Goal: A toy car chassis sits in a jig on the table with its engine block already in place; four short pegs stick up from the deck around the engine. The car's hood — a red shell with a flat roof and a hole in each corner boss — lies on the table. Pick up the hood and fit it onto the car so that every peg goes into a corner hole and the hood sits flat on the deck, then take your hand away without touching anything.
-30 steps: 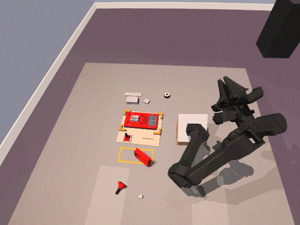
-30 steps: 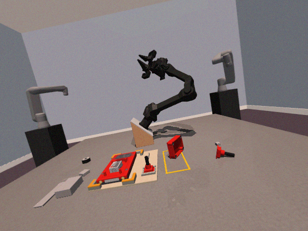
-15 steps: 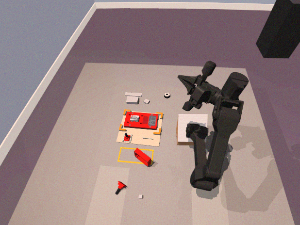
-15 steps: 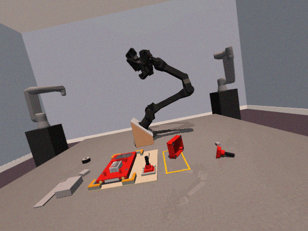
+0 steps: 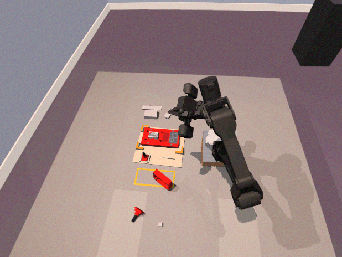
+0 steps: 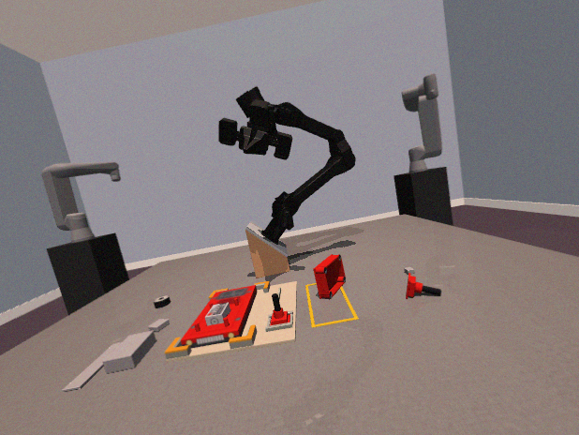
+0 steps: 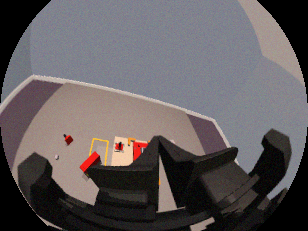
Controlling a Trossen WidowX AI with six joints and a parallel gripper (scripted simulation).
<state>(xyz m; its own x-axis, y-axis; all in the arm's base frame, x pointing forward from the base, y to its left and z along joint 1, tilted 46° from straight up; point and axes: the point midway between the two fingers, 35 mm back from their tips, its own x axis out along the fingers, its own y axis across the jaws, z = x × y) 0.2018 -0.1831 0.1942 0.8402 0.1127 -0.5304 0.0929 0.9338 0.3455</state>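
Now: gripper tip 32 cm above the hood, 13 cm to the right of it and 4 cm short of it. Also, from my gripper tip: grey engine block (33 cm below, 11 cm to the right, 10 cm ahead).
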